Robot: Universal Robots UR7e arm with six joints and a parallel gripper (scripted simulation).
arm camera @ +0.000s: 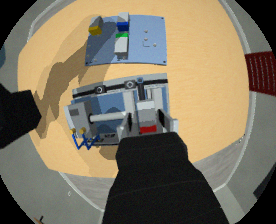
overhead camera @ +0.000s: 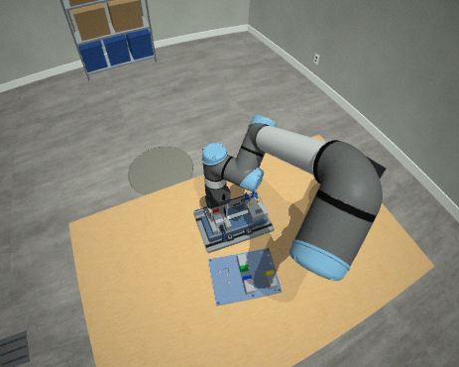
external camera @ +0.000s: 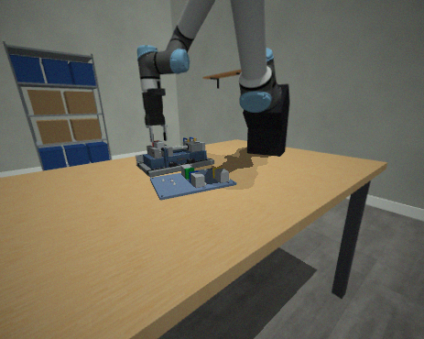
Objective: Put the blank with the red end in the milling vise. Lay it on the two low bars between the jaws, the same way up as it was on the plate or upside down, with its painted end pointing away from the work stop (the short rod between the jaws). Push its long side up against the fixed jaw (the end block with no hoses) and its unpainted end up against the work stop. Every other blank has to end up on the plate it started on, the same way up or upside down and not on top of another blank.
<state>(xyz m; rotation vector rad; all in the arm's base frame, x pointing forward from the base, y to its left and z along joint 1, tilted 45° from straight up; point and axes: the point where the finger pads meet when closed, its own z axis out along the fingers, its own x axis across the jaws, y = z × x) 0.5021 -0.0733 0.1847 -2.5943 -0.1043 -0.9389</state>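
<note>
Right now the red-ended blank is 4 cm below my hand. Round my hand: green-ended blank (8 cm behind, 17 cm to the left, 11 cm below); milling vise (7 cm behind, 2 cm to the right, 10 cm below); plate (8 cm behind, 21 cm to the left, 13 cm below).
</note>
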